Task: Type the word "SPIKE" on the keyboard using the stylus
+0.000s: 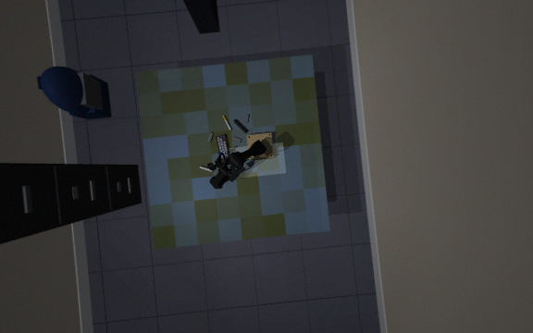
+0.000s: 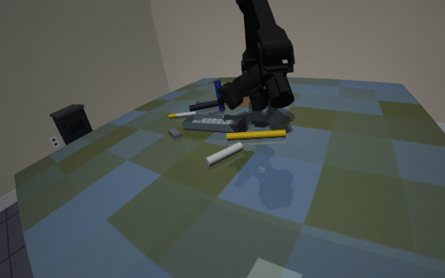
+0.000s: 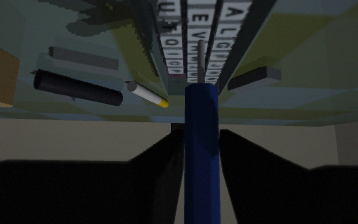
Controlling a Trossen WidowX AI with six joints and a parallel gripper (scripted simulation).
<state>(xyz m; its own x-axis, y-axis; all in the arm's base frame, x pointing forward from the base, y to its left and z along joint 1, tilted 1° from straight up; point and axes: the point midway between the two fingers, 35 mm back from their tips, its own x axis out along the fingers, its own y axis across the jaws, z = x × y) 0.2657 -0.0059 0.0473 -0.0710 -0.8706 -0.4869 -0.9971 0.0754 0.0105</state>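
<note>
Now: the yellow cylinder 60 mm ahead of my gripper tip, 110 mm to the left of it and 80 mm below it. Also, from my gripper tip: blue stylus 10 mm below; small grey block 60 mm ahead, 150 mm to the right, 80 mm below; grey stylus tip 50 mm below.
</note>
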